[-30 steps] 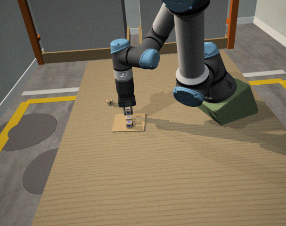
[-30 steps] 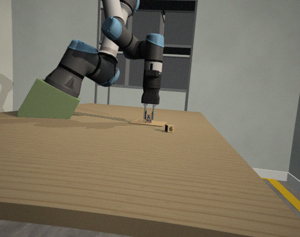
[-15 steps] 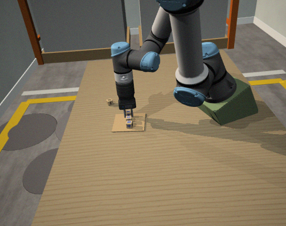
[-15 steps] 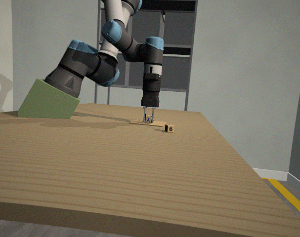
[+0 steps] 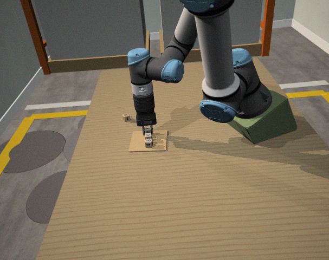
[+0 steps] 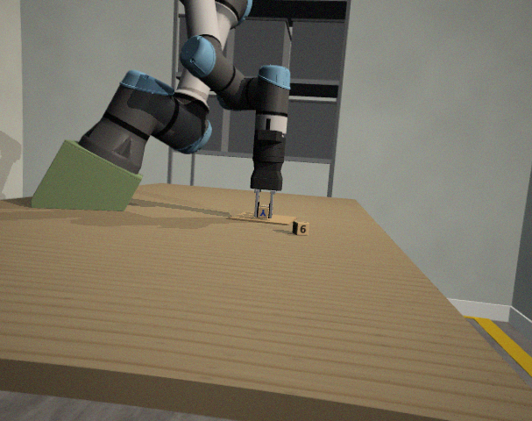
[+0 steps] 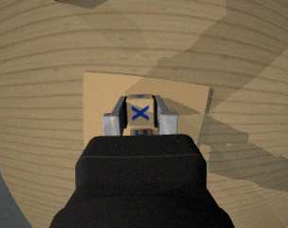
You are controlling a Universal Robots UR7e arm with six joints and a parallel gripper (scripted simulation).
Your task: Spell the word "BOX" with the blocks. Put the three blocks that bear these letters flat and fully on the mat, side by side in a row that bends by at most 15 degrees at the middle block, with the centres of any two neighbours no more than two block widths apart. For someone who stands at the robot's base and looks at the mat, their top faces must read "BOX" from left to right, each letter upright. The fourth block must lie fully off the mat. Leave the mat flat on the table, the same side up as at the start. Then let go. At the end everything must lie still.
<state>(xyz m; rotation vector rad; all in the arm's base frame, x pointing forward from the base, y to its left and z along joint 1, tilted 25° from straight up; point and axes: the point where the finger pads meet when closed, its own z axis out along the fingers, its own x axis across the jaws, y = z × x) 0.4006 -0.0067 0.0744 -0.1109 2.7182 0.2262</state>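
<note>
Right now the X block is 10 mm below my hand. Also, from my hand: B block (10 mm behind, 80 mm to the left, 10 mm below); O block (40 mm to the left, 10 mm below); mat (40 mm to the left, 20 mm below).
</note>
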